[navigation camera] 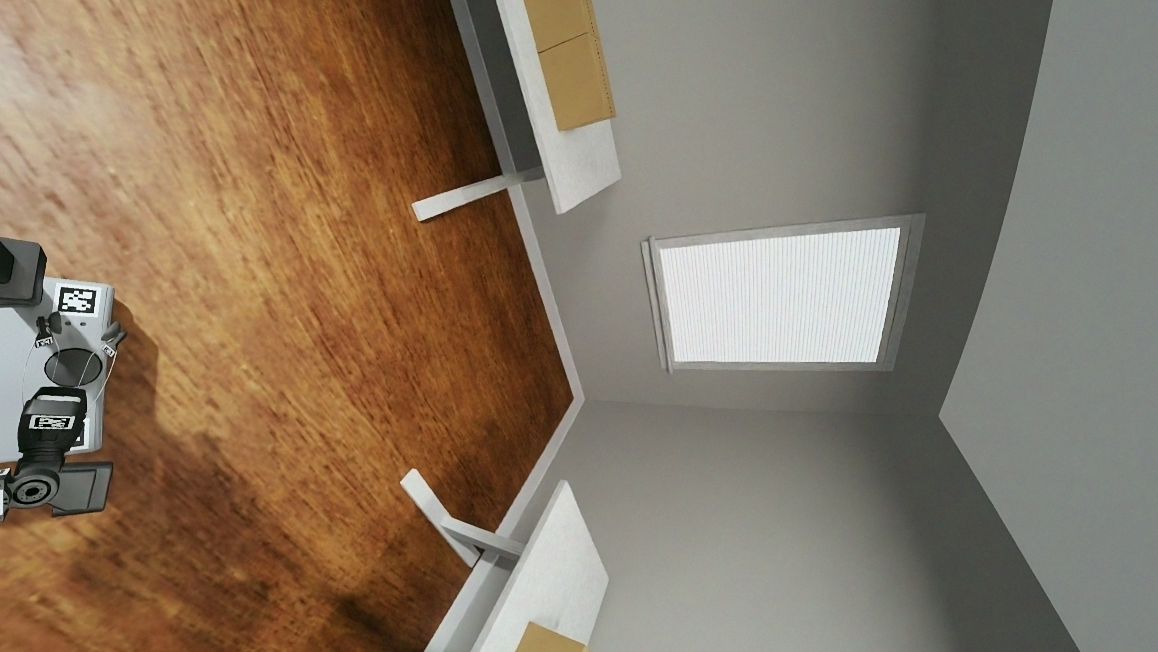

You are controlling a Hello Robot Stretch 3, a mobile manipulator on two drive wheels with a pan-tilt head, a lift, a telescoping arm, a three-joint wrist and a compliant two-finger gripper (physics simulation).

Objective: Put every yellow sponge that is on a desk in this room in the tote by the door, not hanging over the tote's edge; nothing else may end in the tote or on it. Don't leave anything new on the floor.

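Where they show: gripper, fingertip midpoint: (88,317); robot's base, link origin: (73,363).
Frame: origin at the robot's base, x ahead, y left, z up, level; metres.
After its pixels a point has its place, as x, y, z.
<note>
The picture is turned on its side, with the floor at the left and the ceiling at the right. A white desk (585,171) @(1.121, 0.769, 0.720) stands against the window wall at the top. Another white desk (559,558) @(0.954, -0.631, 0.720) stands at the bottom, against the adjoining wall. No yellow sponge can be made out on the visible parts of either desk. The tote and the door do not show in this view. My gripper (81,329) @(0.016, 0.094, 0.275) is at the left edge, over my base, away from both desks. Its two fingertips stand apart with no object visible between them.
Tan boxes (576,80) @(0.821, 0.913, 0.829) stand on the upper desk, and part of a tan box (549,639) @(0.757, -0.742, 0.801) shows on the lower desk. Desk legs (465,198) @(1.152, 0.820, 0.034) (437,514) @(1.046, -0.700, 0.025) reach out onto the wooden floor (324,323) @(0.558, 0.136, 0.000). A window (781,295) @(1.996, 0.366, 1.485) is beside the room corner.
</note>
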